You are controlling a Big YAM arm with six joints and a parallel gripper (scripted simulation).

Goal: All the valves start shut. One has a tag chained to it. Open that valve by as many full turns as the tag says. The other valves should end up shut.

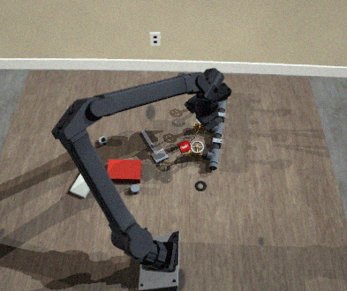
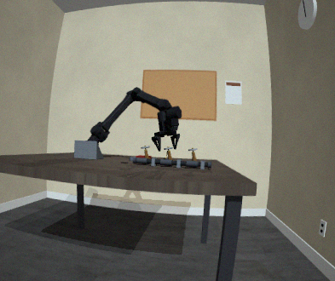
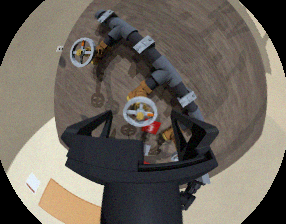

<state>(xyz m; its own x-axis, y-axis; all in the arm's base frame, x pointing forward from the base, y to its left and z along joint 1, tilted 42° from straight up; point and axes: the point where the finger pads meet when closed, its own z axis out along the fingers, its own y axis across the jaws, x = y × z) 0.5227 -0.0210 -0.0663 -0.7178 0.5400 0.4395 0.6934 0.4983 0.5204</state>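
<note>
Now: the red tag 9 cm below my hand, 7 cm behind it and 4 cm to the left of it. From my hand the other things lie so: grey hammer-like tool 16 cm to the left, 10 cm behind, 8 cm below; then small grey cylinder 29 cm behind, 20 cm to the left, 7 cm below; then red block 25 cm to the left, 22 cm behind, 7 cm below.
</note>
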